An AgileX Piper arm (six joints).
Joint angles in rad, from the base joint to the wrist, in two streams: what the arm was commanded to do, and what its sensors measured. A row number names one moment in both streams.
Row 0, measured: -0.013 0.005 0.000 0.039 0.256 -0.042
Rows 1 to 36, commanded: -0.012 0.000 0.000 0.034 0.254 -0.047; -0.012 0.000 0.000 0.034 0.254 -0.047; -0.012 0.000 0.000 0.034 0.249 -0.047; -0.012 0.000 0.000 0.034 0.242 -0.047; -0.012 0.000 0.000 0.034 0.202 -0.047; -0.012 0.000 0.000 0.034 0.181 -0.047; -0.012 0.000 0.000 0.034 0.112 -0.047; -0.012 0.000 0.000 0.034 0.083 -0.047; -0.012 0.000 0.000 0.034 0.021 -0.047; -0.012 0.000 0.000 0.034 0.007 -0.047; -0.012 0.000 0.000 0.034 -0.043 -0.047; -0.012 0.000 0.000 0.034 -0.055 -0.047; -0.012 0.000 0.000 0.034 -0.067 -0.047; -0.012 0.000 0.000 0.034 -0.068 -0.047; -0.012 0.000 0.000 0.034 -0.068 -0.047; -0.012 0.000 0.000 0.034 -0.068 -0.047; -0.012 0.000 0.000 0.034 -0.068 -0.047; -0.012 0.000 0.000 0.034 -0.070 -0.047; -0.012 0.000 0.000 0.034 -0.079 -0.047; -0.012 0.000 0.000 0.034 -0.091 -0.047; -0.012 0.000 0.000 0.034 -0.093 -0.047; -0.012 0.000 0.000 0.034 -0.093 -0.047; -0.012 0.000 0.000 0.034 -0.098 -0.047; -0.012 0.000 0.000 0.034 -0.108 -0.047; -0.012 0.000 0.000 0.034 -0.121 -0.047; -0.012 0.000 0.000 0.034 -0.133 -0.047; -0.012 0.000 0.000 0.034 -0.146 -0.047; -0.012 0.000 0.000 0.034 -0.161 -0.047; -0.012 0.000 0.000 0.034 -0.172 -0.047; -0.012 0.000 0.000 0.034 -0.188 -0.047; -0.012 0.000 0.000 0.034 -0.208 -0.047; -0.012 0.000 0.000 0.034 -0.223 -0.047; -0.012 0.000 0.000 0.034 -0.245 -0.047; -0.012 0.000 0.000 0.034 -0.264 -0.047; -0.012 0.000 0.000 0.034 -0.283 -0.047; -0.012 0.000 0.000 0.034 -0.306 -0.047
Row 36, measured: -0.013 0.005 -0.001 0.039 -0.223 -0.043
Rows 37 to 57, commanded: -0.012 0.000 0.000 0.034 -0.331 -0.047; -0.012 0.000 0.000 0.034 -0.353 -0.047; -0.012 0.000 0.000 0.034 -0.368 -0.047; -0.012 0.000 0.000 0.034 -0.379 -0.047; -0.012 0.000 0.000 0.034 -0.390 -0.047; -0.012 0.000 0.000 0.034 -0.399 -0.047; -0.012 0.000 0.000 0.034 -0.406 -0.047; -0.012 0.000 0.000 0.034 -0.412 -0.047; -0.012 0.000 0.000 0.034 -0.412 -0.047; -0.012 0.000 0.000 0.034 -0.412 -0.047; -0.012 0.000 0.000 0.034 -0.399 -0.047; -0.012 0.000 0.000 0.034 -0.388 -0.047; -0.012 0.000 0.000 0.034 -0.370 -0.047; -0.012 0.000 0.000 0.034 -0.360 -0.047; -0.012 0.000 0.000 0.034 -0.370 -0.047; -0.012 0.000 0.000 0.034 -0.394 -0.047; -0.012 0.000 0.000 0.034 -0.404 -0.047; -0.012 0.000 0.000 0.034 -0.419 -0.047; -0.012 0.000 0.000 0.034 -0.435 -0.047; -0.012 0.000 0.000 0.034 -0.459 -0.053; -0.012 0.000 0.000 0.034 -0.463 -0.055
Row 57, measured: -0.013 0.004 -0.001 0.039 -0.409 -0.043
